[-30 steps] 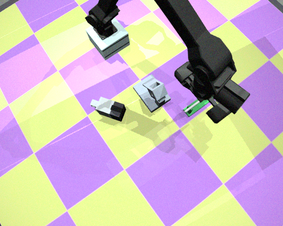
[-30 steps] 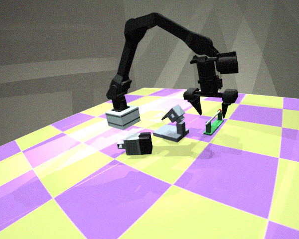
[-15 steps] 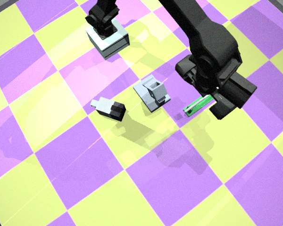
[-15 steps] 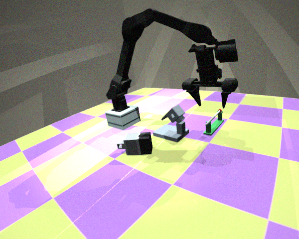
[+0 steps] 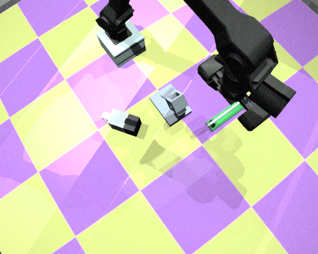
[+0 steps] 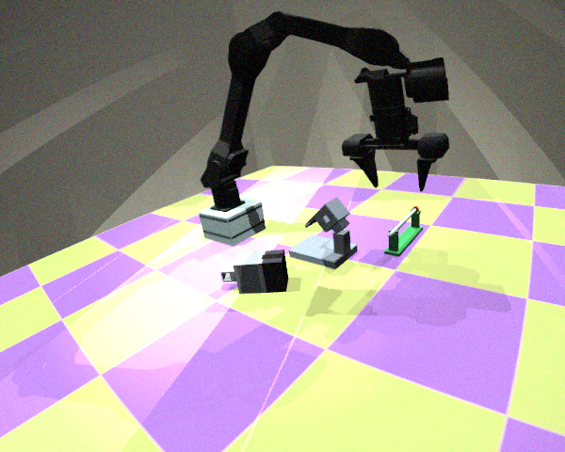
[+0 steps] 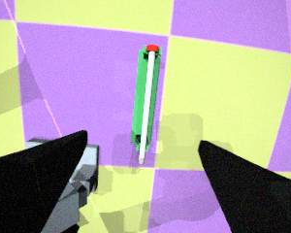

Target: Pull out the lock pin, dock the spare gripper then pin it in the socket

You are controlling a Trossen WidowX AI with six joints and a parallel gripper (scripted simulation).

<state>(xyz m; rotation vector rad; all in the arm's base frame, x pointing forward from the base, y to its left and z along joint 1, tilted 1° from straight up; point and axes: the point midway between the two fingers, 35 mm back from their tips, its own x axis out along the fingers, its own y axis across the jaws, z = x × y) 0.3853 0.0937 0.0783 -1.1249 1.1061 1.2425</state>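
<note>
The spare gripper is 160 mm behind my gripper tip, 250 mm to the right of it and 90 mm below it. The rest, counted from my gripper tip: grey mount (100 mm behind, 90 mm to the right, 60 mm below); then green rack (20 mm to the left, 90 mm below).
</note>
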